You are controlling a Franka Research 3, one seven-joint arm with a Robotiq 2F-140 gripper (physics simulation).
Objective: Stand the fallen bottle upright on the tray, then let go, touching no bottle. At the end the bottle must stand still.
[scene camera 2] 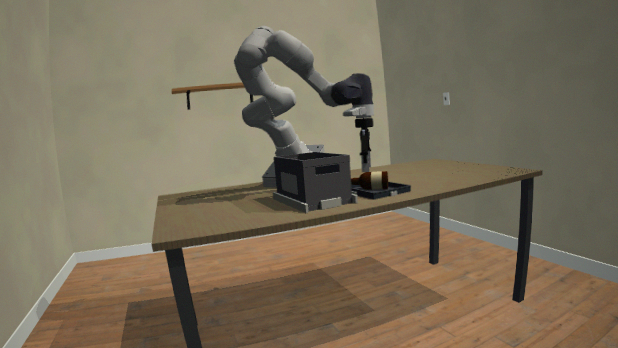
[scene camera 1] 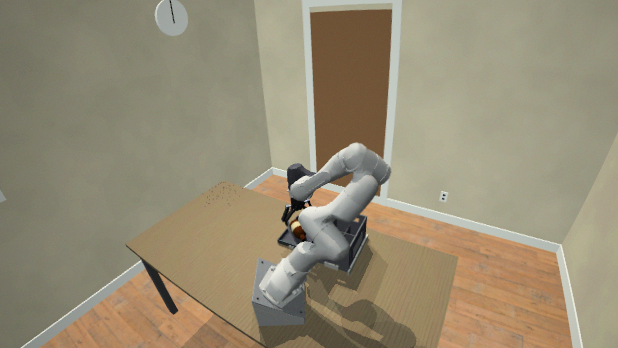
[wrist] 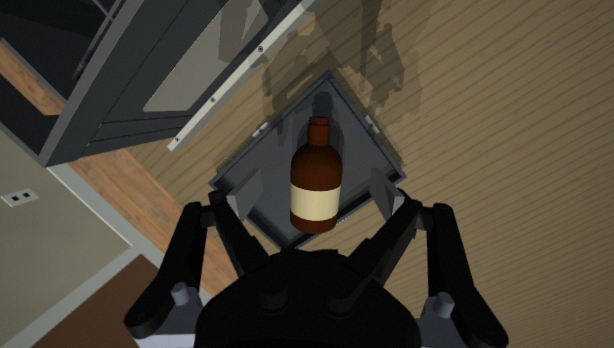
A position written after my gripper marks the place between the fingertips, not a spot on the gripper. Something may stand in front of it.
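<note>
There's a brown bottle [wrist: 316, 167] that I can see, and my own gripper [wrist: 314, 180] is showing as well.
</note>
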